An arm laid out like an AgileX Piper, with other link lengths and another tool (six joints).
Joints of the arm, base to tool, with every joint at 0 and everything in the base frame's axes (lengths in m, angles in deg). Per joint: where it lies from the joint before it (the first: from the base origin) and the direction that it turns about. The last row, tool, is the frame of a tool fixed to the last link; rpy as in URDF.
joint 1: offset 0 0 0.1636 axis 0 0 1
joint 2: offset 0 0 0 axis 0 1 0
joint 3: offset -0.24 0 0.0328 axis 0 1 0
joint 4: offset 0.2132 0 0.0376 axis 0.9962 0 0.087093
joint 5: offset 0 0 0 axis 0 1 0
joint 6: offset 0.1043 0 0.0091 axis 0.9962 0 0.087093
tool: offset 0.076 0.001 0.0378 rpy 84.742 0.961 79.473
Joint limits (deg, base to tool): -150..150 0..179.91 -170..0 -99.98..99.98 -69.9..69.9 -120..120
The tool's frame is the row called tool.
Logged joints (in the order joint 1, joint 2, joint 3, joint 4, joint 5, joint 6), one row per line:
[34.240 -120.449 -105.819 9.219 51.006 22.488]
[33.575 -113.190 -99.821 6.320 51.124 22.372]
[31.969 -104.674 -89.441 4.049 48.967 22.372]
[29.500 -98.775 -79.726 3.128 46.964 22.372]
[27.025 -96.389 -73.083 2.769 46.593 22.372]
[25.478 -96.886 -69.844 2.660 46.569 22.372]
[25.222 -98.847 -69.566 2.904 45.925 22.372]
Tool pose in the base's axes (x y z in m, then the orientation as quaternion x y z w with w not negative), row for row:
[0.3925 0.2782 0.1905 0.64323 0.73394 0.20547 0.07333]
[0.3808 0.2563 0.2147 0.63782 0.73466 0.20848 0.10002]
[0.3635 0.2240 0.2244 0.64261 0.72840 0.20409 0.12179]
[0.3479 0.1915 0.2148 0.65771 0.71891 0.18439 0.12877]
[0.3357 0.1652 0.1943 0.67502 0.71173 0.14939 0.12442]
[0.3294 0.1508 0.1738 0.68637 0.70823 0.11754 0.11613]
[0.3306 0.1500 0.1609 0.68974 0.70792 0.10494 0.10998]
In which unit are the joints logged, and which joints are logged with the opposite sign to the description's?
The joints are logged in degrees. Opposite sign: joint 2.
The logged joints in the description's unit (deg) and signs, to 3 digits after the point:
[34.240 120.449 -105.819 9.219 51.006 22.488]
[33.575 113.190 -99.821 6.320 51.124 22.372]
[31.969 104.674 -89.441 4.049 48.967 22.372]
[29.500 98.775 -79.726 3.128 46.964 22.372]
[27.025 96.389 -73.083 2.769 46.593 22.372]
[25.478 96.886 -69.844 2.660 46.569 22.372]
[25.222 98.847 -69.566 2.904 45.925 22.372]

